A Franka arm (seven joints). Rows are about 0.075 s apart.
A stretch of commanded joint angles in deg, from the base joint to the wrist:
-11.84, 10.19, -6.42, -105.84, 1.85, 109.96, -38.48
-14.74, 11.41, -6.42, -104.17, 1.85, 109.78, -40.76
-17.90, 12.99, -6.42, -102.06, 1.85, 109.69, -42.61
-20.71, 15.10, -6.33, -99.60, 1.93, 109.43, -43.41
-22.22, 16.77, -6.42, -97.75, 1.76, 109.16, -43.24
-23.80, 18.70, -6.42, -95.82, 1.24, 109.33, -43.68
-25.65, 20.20, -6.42, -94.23, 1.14, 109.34, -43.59
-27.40, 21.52, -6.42, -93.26, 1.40, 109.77, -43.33
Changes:
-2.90, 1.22, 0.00, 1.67, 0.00, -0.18, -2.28
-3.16, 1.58, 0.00, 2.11, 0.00, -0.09, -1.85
-2.81, 2.11, 0.09, 2.46, 0.08, -0.26, -0.80
-1.51, 1.67, -0.09, 1.85, -0.17, -0.27, 0.17
-1.58, 1.93, 0.00, 1.93, -0.52, 0.17, -0.44
-1.85, 1.50, 0.00, 1.59, -0.10, 0.01, 0.09
-1.75, 1.32, 0.00, 0.97, 0.26, 0.43, 0.26

